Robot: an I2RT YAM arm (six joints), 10 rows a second.
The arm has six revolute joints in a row. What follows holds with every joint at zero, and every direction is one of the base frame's. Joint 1 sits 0.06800 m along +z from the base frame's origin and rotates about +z. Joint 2 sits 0.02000 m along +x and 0.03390 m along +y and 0.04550 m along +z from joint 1 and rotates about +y. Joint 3 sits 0.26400 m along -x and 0.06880 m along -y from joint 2 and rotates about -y. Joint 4 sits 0.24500 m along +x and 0.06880 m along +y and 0.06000 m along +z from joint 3 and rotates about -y. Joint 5 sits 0.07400 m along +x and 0.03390 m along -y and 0.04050 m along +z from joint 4 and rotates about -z. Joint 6 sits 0.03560 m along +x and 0.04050 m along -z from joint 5 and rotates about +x. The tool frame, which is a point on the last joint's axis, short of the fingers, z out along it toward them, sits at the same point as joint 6; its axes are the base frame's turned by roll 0.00, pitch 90.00 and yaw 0.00 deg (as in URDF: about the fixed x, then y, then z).
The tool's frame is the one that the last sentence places.
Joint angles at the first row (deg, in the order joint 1, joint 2, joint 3, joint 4, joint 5, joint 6):
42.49 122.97 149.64 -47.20 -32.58 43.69
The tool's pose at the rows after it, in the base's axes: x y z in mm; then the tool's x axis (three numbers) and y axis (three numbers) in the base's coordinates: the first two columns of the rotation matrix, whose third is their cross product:
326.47, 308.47, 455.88, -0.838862, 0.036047, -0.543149, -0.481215, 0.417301, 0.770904
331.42, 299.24, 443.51, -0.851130, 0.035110, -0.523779, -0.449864, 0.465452, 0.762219
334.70, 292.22, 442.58, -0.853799, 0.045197, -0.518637, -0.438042, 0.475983, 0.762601
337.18, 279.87, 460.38, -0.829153, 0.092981, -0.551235, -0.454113, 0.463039, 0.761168
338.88, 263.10, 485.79, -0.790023, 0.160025, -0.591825, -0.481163, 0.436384, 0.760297
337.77, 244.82, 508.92, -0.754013, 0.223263, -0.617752, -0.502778, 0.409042, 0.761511
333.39, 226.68, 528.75, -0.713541, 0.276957, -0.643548, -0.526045, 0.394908, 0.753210
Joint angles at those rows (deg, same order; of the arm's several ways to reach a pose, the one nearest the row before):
41.02 120.49 144.80 -47.20 -31.20 42.49
39.76 118.22 139.15 -47.11 -30.45 41.51
38.79 117.49 137.96 -47.14 -30.55 41.45
37.35 117.51 141.42 -47.20 -30.19 41.88
35.44 118.09 147.27 -47.20 -30.07 42.84
33.47 118.36 152.42 -47.19 -30.33 44.23
31.67 117.92 156.05 -47.19 -30.17 44.91

